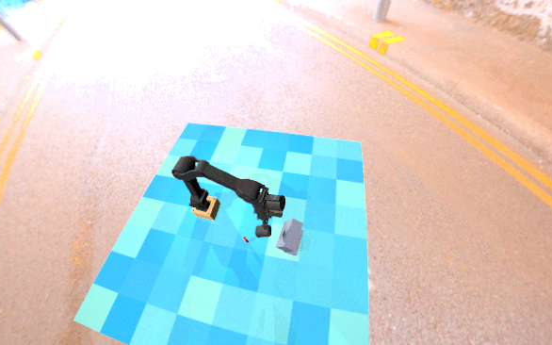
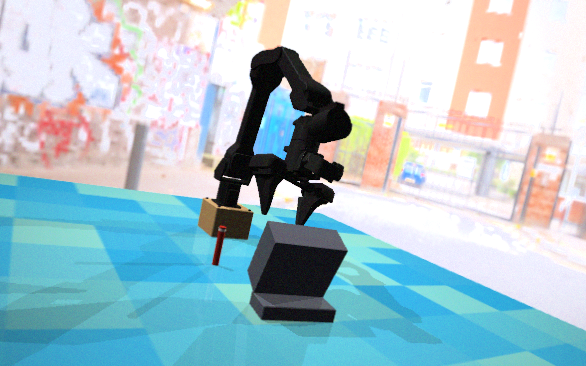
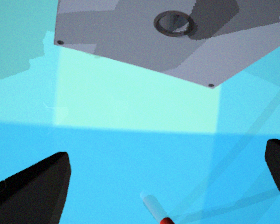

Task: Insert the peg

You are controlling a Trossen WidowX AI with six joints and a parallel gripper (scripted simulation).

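The red peg is 110 mm behind my gripper tip, 70 mm to the right of it and 70 mm below it. Also, from my gripper tip: sloped panel: 90 mm ahead, 40 mm below, 10 mm to the right.
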